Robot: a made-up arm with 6 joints.
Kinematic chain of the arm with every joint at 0, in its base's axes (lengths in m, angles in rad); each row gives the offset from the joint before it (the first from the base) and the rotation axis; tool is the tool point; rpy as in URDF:
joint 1: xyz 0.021 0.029 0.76 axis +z
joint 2: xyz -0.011 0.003 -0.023 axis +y
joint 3: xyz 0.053 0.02 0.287 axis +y
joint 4: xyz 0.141 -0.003 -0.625 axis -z
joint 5: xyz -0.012 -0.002 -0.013 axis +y
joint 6: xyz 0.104 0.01 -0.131 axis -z
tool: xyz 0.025 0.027 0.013 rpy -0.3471 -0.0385 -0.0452
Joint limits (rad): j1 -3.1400..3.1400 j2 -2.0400..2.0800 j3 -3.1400..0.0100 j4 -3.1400..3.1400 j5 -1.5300..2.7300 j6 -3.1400..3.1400
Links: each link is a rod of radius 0.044 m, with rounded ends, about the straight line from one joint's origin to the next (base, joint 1, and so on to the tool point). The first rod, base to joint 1, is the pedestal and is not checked.
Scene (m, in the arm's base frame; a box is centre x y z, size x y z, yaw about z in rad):
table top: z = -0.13
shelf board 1: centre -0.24 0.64 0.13 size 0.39 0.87 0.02 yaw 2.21
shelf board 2: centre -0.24 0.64 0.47 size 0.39 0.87 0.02 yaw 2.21
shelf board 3: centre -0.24 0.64 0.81 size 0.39 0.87 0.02 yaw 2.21
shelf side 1: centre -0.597 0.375 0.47 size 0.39 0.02 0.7 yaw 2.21
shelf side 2: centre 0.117 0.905 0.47 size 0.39 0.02 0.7 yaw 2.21
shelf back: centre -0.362 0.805 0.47 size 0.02 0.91 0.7 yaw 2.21
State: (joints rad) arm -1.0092 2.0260 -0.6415 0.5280 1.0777 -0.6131
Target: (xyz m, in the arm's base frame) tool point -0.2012 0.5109 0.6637
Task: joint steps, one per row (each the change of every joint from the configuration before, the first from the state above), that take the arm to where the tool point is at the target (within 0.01 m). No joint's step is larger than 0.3 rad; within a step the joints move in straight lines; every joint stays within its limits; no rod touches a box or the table.
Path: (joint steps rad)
1: 0.0003 -0.2143 0.0775 -0.0641 0.2014 -0.0577
2: 0.0002 -0.2143 0.0775 -0.0641 0.2013 -0.0576
3: 0.0003 -0.2143 0.0775 -0.0641 0.2014 -0.0577
4: -0.0018 0.0581 0.1204 -0.0716 0.2909 -0.0331
5: -0.0018 0.0581 0.1204 -0.0717 0.2909 -0.0332
6: -0.0018 0.0582 0.1204 -0.0716 0.2910 -0.0332
7: 0.0186 0.0969 -0.0373 0.0690 -0.2830 0.0416
8: 0.0186 0.0970 -0.0373 0.0690 -0.2830 0.0416
9: 0.0186 0.0970 -0.0373 0.0691 -0.2829 0.0416
10: 0.0185 0.0969 -0.0373 0.0690 -0.2830 0.0417

